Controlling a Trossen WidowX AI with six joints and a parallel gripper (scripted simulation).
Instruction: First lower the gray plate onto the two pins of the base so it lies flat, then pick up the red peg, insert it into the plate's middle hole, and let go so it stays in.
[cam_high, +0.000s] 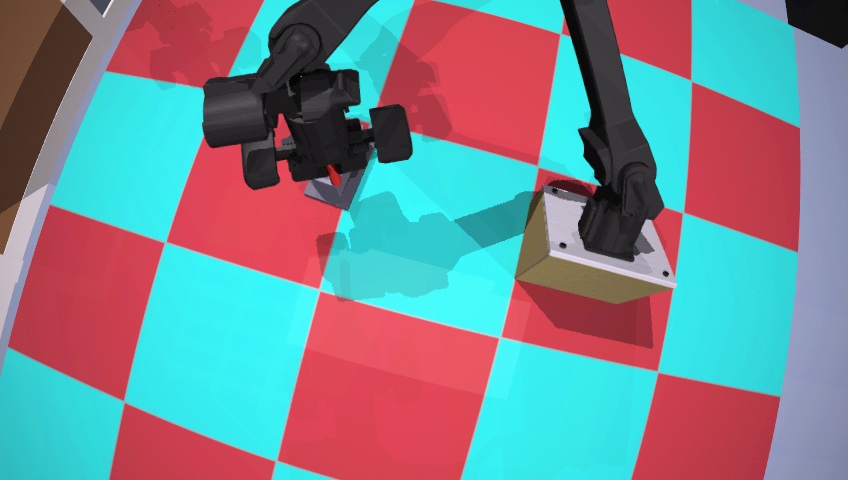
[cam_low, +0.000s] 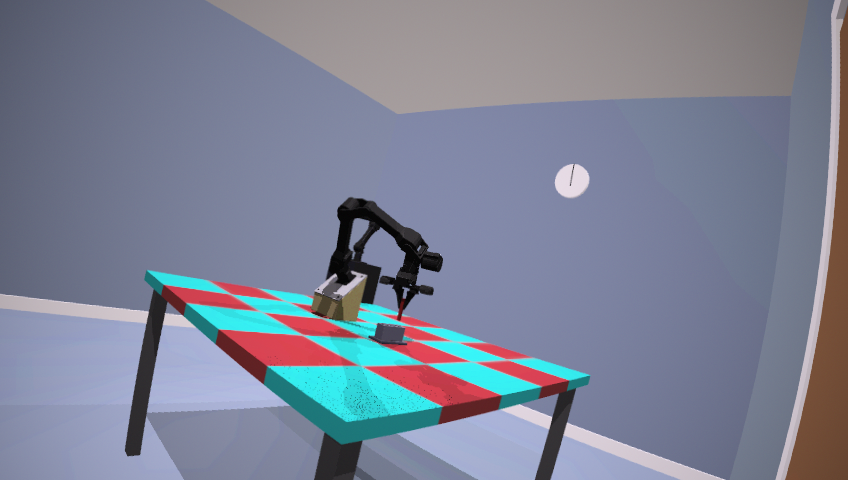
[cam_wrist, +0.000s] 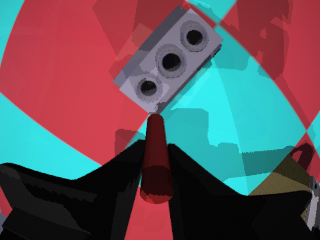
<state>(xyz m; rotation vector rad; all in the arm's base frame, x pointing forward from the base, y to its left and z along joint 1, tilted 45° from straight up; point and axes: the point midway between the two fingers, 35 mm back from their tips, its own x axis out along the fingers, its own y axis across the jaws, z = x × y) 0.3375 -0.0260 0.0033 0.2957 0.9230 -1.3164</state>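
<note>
Now: gripper tip 1 cm short of the gray plate, 5 cm to the left of it and 7 cm above it. Round my gripper tip: dark base (1 cm ahead, 5 cm to the right, 11 cm below); red peg (right at my gripper tip).
</note>
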